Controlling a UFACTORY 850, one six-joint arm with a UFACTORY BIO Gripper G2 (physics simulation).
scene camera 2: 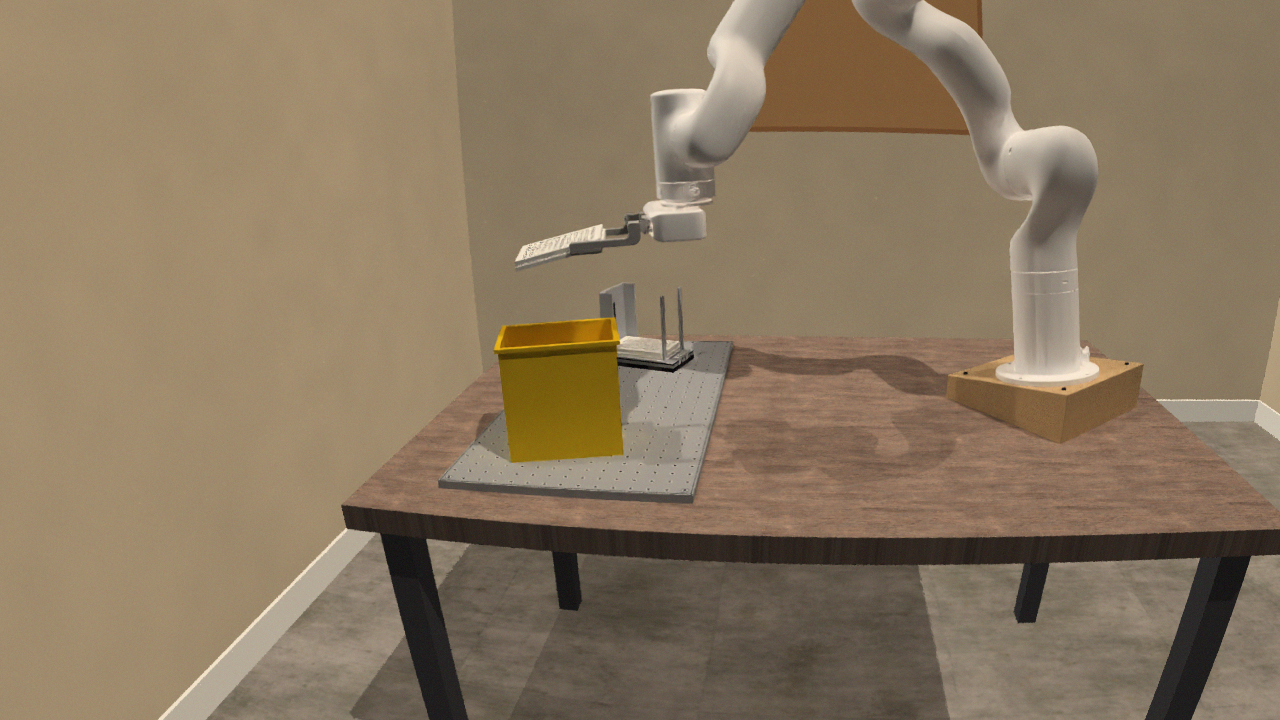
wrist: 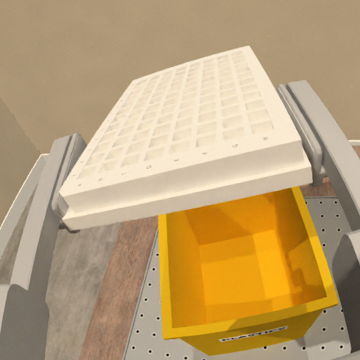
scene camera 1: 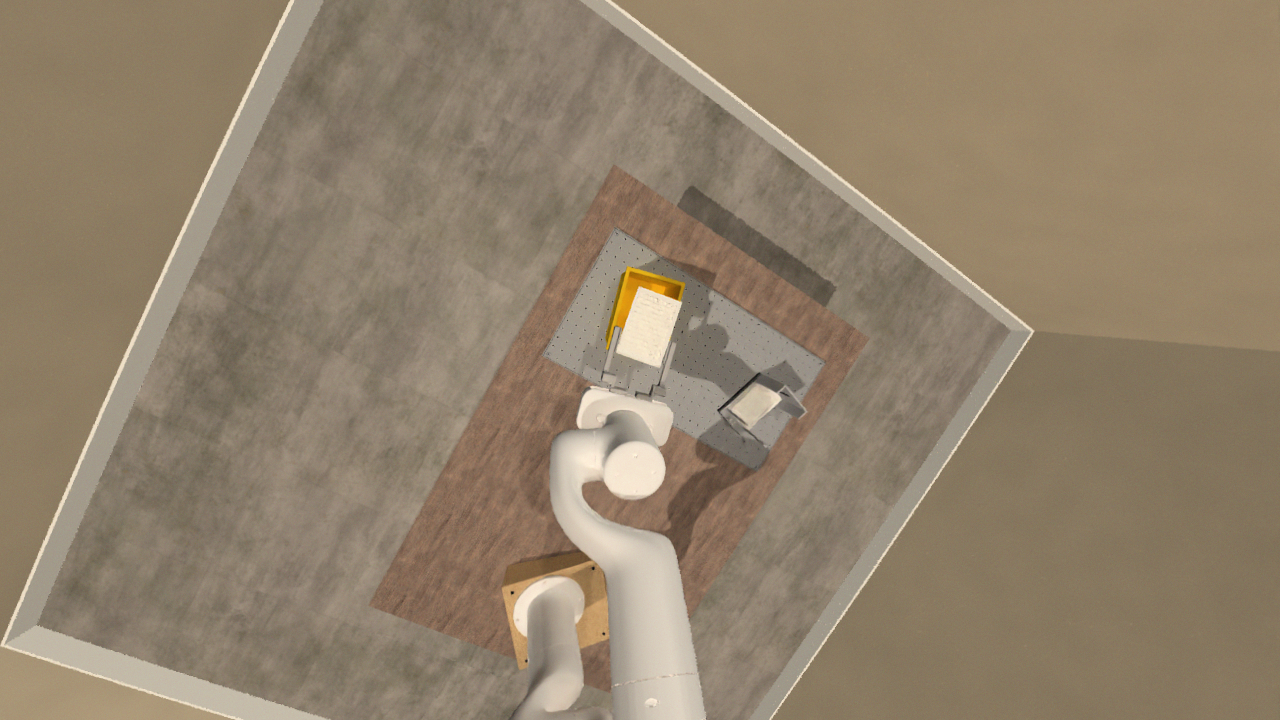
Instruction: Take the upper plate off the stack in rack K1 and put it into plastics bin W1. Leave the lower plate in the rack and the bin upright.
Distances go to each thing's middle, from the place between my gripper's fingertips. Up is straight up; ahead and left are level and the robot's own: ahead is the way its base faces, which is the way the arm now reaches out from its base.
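The yellow plastics bin W1 (scene camera 2: 560, 384) is 230 mm below my hand, and it is also 30 mm ahead of my hand.
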